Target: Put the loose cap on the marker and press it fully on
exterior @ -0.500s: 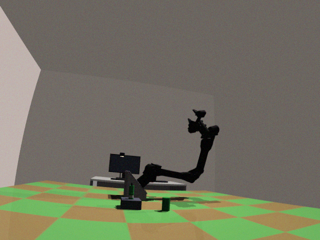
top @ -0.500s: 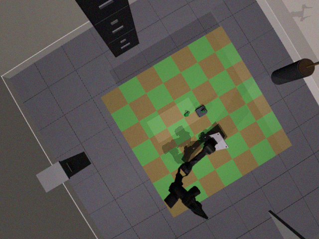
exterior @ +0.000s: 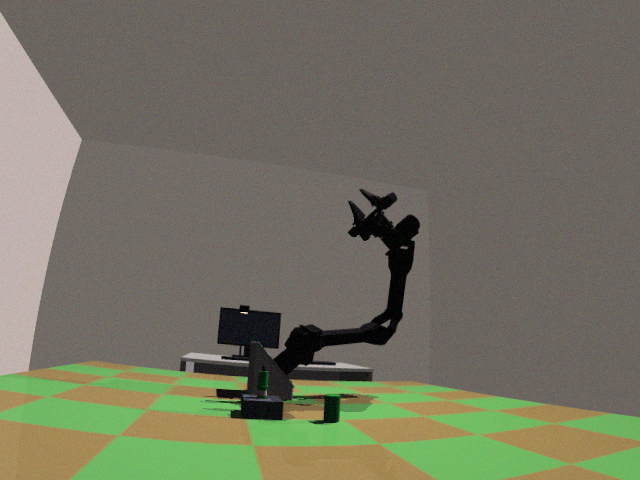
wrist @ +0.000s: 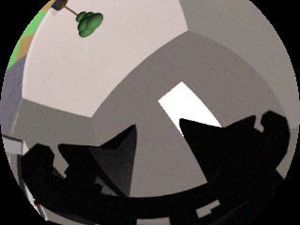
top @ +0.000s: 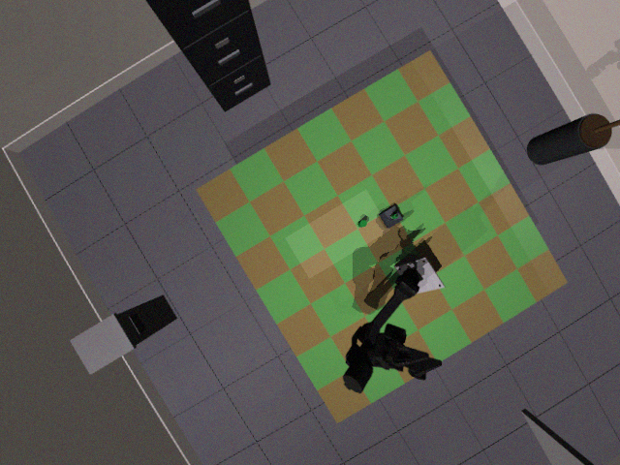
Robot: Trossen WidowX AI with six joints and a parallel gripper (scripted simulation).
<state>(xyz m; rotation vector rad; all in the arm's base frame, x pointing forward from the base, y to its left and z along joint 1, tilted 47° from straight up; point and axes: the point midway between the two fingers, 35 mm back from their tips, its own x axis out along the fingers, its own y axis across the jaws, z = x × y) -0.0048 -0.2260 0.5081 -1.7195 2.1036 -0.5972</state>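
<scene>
My gripper tip is 58 cm above the green cap, 29 cm short of it and 17 cm to the left of it. Round my gripper tip: dark grey holder block 59 cm below, 29 cm to the right, 23 cm ahead.
</scene>
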